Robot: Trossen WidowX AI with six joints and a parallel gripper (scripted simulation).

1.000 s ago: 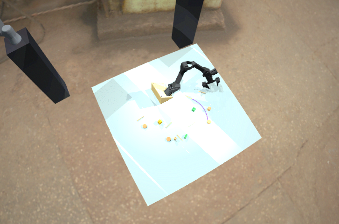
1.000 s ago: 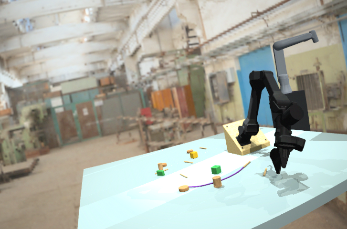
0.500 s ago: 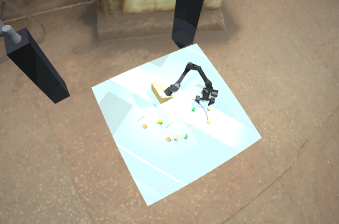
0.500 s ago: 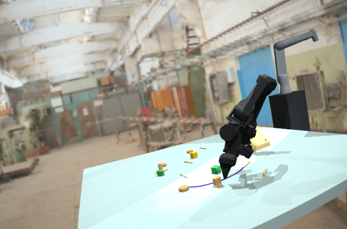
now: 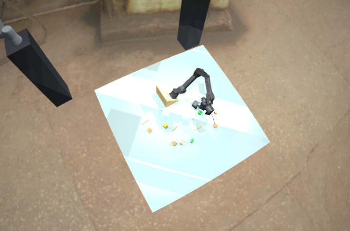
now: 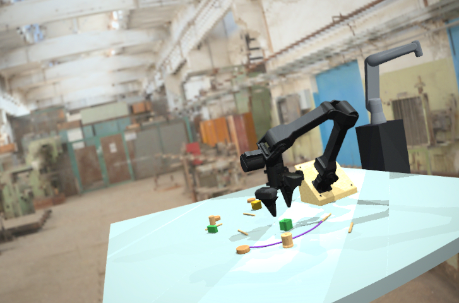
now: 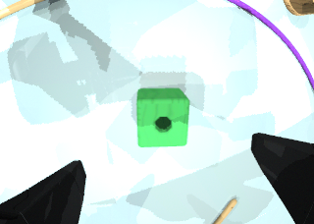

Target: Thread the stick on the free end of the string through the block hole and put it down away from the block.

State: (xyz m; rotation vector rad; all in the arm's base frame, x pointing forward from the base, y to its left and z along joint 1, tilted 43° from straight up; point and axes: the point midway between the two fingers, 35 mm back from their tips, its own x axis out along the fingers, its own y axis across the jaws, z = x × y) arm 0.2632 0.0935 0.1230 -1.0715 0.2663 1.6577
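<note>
Right now my gripper tip is 4 cm above the green cube. Also, from my gripper tip: thin wooden stick: 13 cm behind, 6 cm below, 5 cm to the left; then round wooden button: 18 cm ahead, 7 cm to the left, 5 cm below; then yellow cube: 35 cm to the right, 5 cm behind, 4 cm below.
</note>
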